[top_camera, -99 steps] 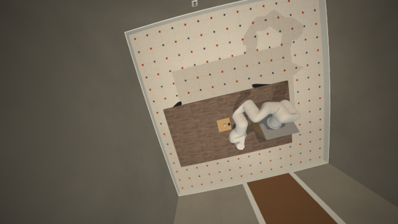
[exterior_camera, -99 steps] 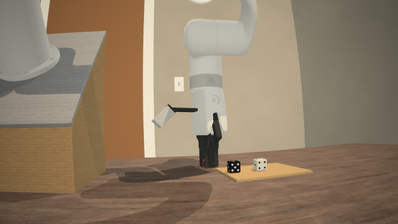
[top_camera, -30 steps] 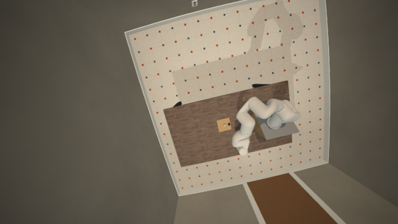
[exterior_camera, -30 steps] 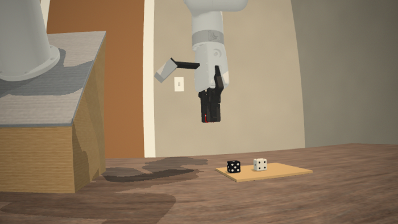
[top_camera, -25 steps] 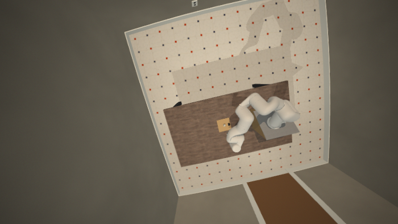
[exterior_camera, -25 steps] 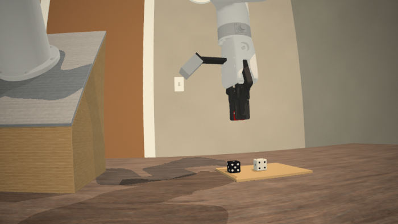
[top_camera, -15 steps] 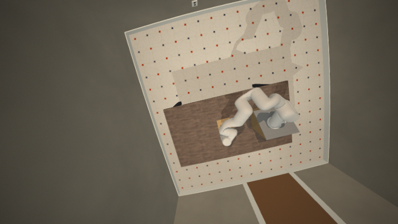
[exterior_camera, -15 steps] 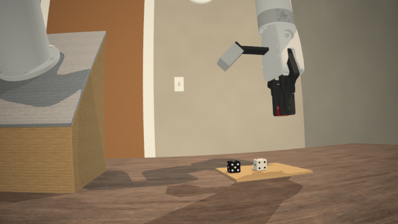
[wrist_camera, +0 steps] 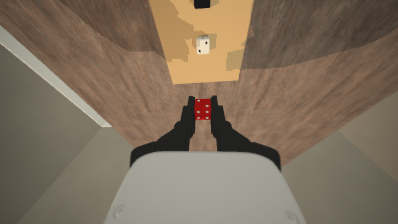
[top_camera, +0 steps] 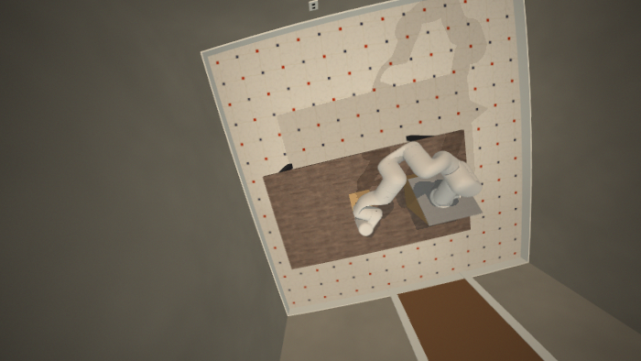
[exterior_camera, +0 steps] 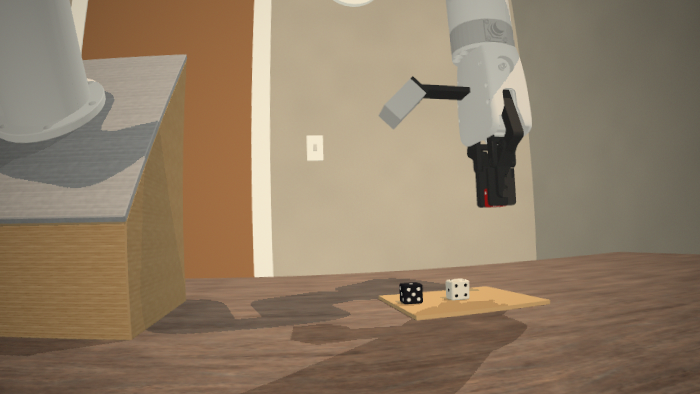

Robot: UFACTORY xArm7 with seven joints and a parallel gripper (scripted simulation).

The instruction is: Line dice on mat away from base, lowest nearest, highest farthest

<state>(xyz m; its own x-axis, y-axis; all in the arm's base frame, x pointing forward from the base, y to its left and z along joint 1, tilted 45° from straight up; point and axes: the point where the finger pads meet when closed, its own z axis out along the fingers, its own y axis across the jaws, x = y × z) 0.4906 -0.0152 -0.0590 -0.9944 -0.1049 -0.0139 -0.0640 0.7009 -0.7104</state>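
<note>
Right now my hand is 50 mm past the tan mat and 120 mm above it. Also, from my hand: red die (10 mm below).
</note>
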